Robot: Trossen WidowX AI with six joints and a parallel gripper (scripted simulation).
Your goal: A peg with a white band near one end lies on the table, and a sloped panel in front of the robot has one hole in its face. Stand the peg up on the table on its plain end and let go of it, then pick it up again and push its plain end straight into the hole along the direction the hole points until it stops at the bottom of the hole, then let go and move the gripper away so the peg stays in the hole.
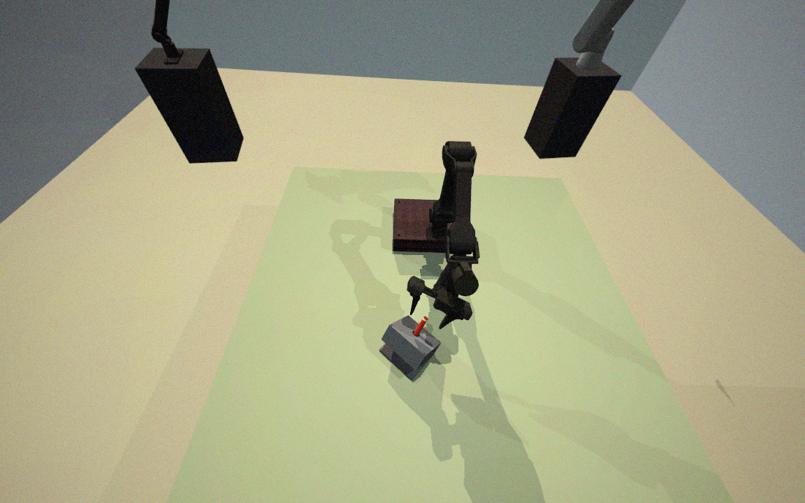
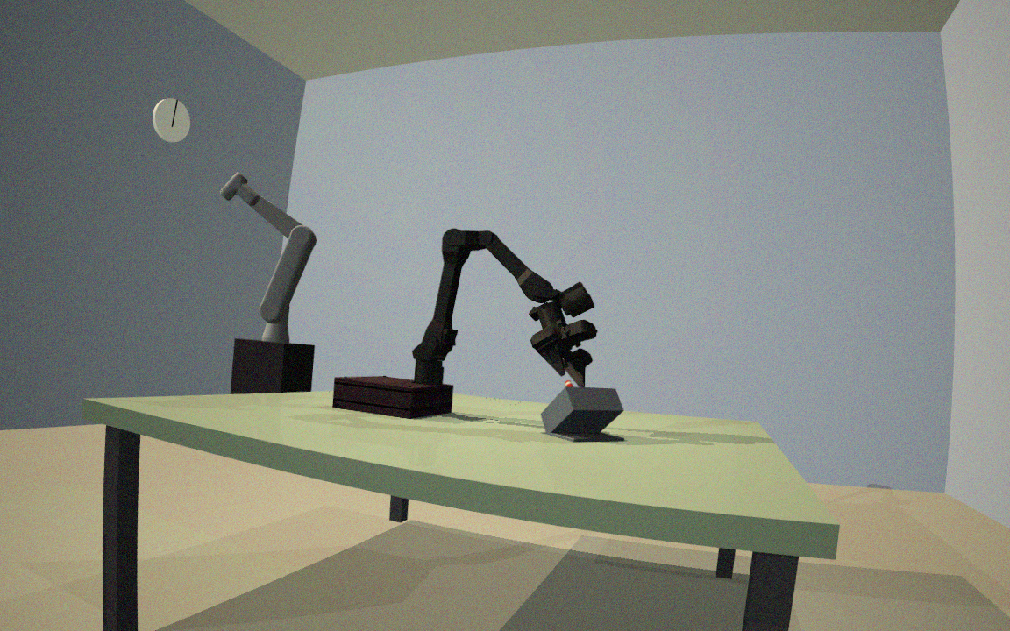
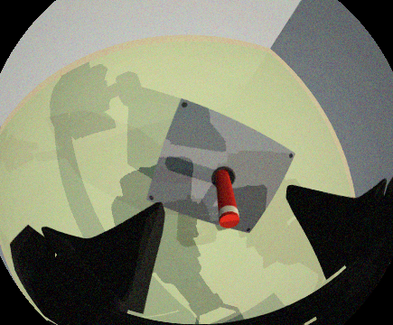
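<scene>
My gripper tip is now 10 mm to the left of the red peg and 20 mm above it. The rest, counted from my gripper tip: grey sloped panel: 30 mm ahead, 40 mm to the right, 60 mm below.
</scene>
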